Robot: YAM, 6 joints.
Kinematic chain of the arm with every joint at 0, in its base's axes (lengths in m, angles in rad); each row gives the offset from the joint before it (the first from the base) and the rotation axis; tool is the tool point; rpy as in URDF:
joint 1: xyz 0 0 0.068 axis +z
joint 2: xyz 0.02 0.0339 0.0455 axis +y
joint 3: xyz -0.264 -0.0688 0 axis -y
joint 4: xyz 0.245 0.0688 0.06 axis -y
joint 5: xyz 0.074 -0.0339 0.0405 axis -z
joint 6: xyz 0.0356 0 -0.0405 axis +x
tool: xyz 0 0 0 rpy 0 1.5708 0
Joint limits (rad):
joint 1: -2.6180..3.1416
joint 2: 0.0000..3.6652
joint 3: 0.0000..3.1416
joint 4: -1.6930..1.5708
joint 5: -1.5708..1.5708
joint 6: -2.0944..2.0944
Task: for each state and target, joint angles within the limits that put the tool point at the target. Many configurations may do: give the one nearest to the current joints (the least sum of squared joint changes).
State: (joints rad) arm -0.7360 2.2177 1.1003 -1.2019 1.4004 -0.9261
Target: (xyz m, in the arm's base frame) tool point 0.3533 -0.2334 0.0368
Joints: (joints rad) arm -0.5013 2.5252 1.6483 -0.8956 1.3741 -0.9261
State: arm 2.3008 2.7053 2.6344 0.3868 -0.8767 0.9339
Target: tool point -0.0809 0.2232 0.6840
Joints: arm 1.8093 2.0361 3.0133 0.4892 -0.8139 0.9339
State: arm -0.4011 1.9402 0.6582 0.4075 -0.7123 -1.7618
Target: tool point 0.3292 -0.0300 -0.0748
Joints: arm -0.1573 2.5289 0.9299 0.4393 -0.6644 -1.7618
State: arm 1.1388 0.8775 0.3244 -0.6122 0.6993 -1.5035
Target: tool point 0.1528 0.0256 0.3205
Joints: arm 0.3375 0.7241 0.7772 -0.4831 0.8368 -1.5035
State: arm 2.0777 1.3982 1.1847 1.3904 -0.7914 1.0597
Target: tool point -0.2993 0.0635 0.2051
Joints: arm 2.8419 1.6619 0.5699 1.2854 -0.8917 1.0597
